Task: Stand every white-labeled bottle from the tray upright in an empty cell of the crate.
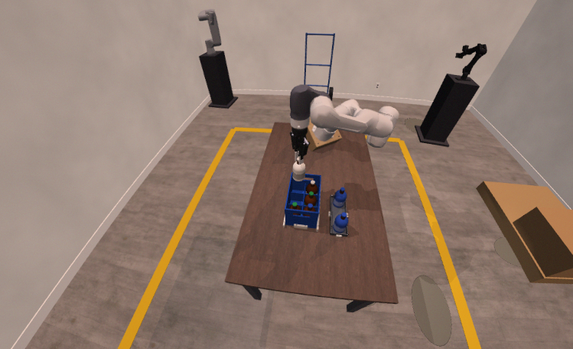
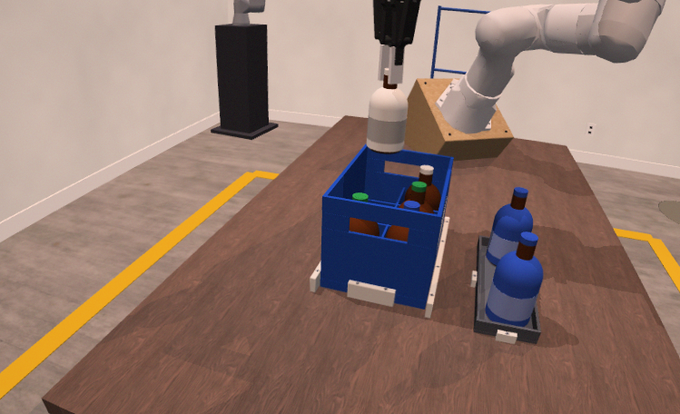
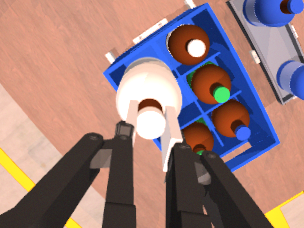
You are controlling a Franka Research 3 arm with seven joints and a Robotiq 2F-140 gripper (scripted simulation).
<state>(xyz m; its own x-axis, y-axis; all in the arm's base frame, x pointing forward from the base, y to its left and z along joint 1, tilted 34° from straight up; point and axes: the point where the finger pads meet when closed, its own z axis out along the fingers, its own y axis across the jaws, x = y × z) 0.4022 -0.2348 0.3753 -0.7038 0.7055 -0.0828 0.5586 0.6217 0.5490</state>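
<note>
Right now my hand is 90 mm above the white-labeled bottle. The rest, counted from my hand: blue-labeled bottle (290 mm to the left, 270 mm below, 180 mm ahead); blue crate (270 mm below, 80 mm ahead, 50 mm to the left).
</note>
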